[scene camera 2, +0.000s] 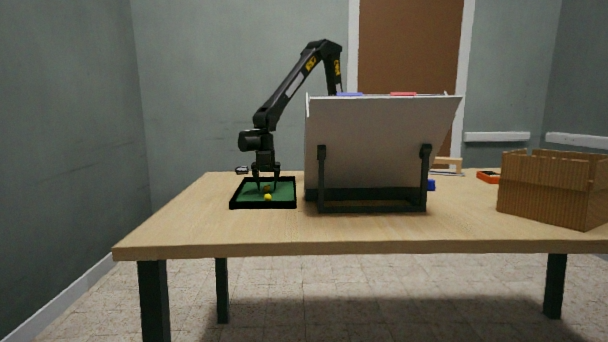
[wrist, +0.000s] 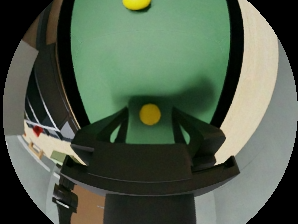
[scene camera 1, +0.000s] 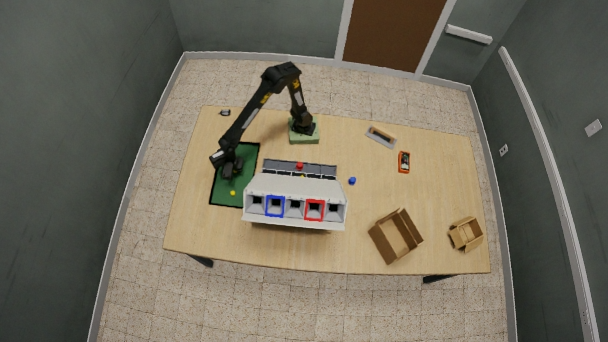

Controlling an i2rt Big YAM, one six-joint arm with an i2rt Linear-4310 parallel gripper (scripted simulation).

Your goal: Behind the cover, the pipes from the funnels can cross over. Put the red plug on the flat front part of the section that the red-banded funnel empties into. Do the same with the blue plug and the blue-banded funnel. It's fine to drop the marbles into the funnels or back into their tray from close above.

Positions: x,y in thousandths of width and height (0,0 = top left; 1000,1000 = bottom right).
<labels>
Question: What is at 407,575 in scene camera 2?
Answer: A green marble tray.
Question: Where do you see a cardboard box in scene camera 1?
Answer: At 657,694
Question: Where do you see a green marble tray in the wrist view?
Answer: At 361,279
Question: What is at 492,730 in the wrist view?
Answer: My gripper.
</labels>
